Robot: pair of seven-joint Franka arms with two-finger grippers.
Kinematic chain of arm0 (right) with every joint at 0, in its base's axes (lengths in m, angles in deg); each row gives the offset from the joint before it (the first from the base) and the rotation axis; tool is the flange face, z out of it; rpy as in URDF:
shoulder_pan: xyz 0 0 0.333 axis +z
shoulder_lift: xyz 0 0 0 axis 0.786 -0.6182 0
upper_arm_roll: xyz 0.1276 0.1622 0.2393 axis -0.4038 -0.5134 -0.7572
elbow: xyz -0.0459 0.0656 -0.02 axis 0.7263 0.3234 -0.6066
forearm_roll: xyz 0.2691 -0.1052 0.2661 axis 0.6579 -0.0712 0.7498
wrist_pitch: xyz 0 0 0 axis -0.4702 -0.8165 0.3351
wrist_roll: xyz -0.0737 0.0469 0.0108 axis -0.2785 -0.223 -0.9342
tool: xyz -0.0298 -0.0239 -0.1 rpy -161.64 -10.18 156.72
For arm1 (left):
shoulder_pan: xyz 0 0 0.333 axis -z
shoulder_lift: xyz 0 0 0 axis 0.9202 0.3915 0
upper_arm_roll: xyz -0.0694 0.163 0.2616 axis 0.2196 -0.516 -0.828
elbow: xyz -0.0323 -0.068 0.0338 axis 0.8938 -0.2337 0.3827
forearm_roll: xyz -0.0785 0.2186 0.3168 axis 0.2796 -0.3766 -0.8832
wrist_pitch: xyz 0 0 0 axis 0.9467 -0.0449 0.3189
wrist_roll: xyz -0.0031 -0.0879 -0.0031 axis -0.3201 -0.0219 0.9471
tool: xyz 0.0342 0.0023 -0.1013 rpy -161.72 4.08 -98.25
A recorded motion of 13 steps. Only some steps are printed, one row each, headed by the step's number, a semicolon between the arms.
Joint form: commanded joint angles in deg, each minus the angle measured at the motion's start. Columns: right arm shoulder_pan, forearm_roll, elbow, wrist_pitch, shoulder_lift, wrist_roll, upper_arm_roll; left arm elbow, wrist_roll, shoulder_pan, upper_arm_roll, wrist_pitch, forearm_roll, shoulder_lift.
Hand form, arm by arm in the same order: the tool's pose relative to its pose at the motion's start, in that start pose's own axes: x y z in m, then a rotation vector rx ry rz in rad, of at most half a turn. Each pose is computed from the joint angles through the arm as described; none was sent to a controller.
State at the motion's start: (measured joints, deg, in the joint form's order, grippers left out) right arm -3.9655 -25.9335 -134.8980 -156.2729 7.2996 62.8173 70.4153; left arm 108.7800 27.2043 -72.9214 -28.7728 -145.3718 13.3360 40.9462
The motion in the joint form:
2: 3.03 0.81 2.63 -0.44 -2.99 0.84 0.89; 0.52 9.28 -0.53 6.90 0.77 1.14 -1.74
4: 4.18 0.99 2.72 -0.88 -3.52 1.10 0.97; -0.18 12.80 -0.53 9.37 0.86 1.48 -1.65
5: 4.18 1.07 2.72 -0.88 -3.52 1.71 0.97; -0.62 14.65 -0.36 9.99 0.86 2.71 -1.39
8: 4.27 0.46 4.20 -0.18 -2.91 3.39 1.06; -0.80 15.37 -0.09 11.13 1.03 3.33 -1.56
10: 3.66 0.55 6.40 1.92 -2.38 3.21 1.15; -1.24 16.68 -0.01 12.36 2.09 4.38 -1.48
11: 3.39 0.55 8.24 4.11 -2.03 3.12 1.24; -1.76 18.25 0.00 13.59 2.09 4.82 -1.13
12: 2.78 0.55 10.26 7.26 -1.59 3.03 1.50; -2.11 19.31 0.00 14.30 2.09 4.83 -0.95
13: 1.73 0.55 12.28 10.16 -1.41 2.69 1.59; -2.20 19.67 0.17 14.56 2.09 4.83 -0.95
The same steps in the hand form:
2: -0.0162 -0.0218 0.0172 -0.0033 0.0021 -0.0164; -0.0319 0.0554 -0.0096 -0.0153 -0.0035 -0.0603
4: -0.0264 -0.0279 0.0236 -0.0055 0.0020 -0.0277; -0.0413 0.0778 -0.0137 -0.0259 -0.0014 -0.0814
5: -0.0265 -0.0279 0.0236 -0.0048 0.0011 -0.0162; -0.0438 0.0862 -0.0148 -0.0450 -0.0107 -0.1109
8: -0.0260 -0.0347 0.0061 0.0122 0.0184 0.0012; -0.0514 0.0985 -0.0171 -0.0535 -0.0148 -0.1040
10: -0.0193 -0.0384 -0.0151 0.0255 0.0193 0.0039; -0.0590 0.1099 -0.0181 -0.0606 -0.0367 -0.1124
11: -0.0167 -0.0413 -0.0310 0.0277 0.0164 0.0025; -0.0639 0.1213 -0.0191 -0.0701 -0.0420 -0.1219
12: -0.0102 -0.0403 -0.0488 0.0203 0.0082 0.0087; -0.0666 0.1277 -0.0203 -0.0733 -0.0421 -0.1280
13: -0.0002 -0.0370 -0.0645 0.0139 -0.0009 0.0160; -0.0688 0.1313 -0.0209 -0.0740 -0.0417 -0.1268

